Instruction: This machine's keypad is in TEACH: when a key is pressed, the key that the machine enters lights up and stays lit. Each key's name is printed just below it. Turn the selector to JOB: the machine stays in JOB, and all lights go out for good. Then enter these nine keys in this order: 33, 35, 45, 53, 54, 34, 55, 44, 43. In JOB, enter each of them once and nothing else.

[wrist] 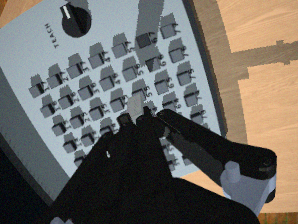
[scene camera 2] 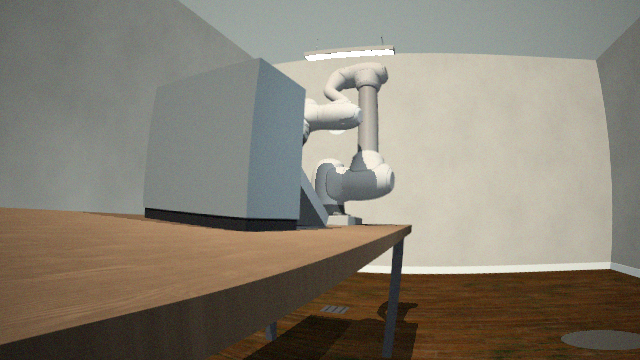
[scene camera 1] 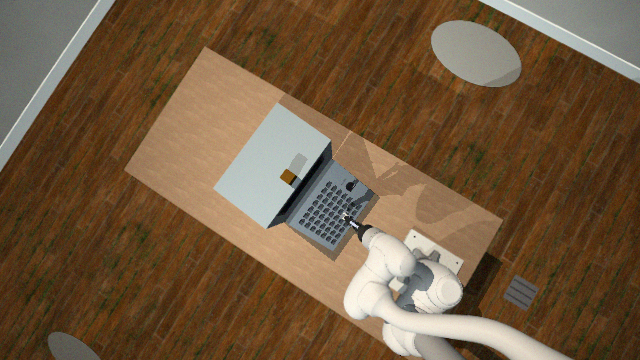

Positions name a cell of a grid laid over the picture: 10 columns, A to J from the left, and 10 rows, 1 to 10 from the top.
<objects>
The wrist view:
my gripper: E5
selector knob: C2
keypad: B3
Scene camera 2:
grey box: D5
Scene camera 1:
grey box: E5
keypad: F5
</objects>
